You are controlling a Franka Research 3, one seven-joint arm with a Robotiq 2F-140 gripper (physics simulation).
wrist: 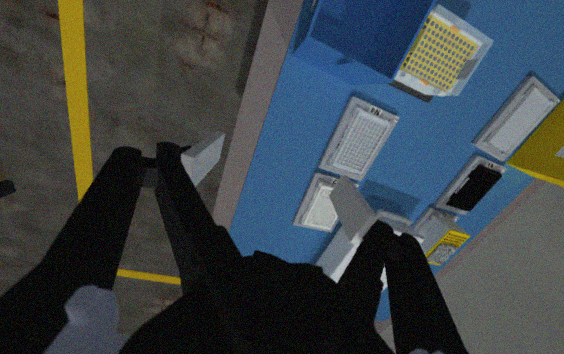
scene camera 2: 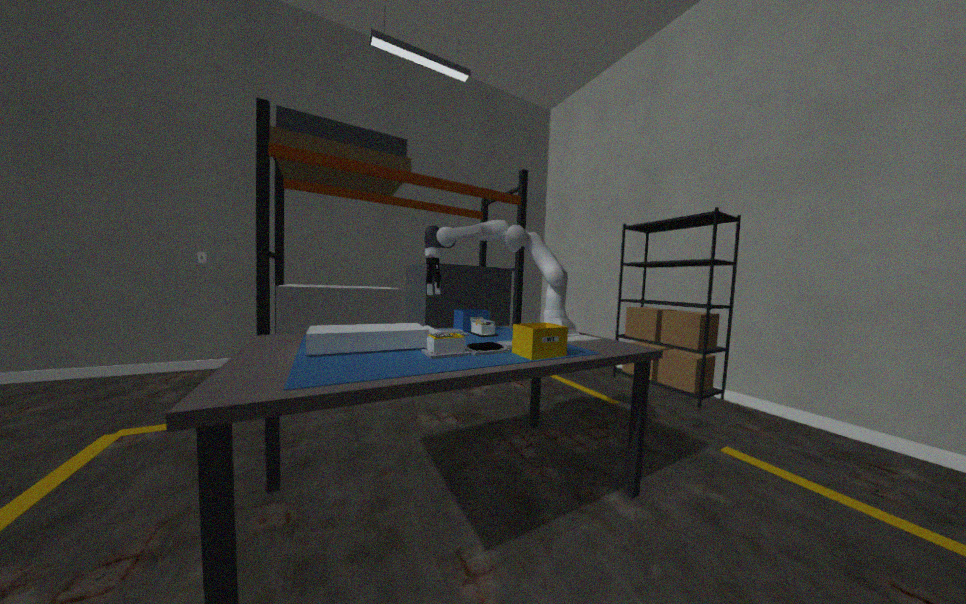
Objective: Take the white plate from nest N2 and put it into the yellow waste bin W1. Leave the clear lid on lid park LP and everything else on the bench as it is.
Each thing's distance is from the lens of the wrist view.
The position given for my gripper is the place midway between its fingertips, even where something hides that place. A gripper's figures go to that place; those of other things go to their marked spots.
my gripper (wrist: 281,167): 19 cm
yellow-topped tip box (wrist: 442,237): 67 cm
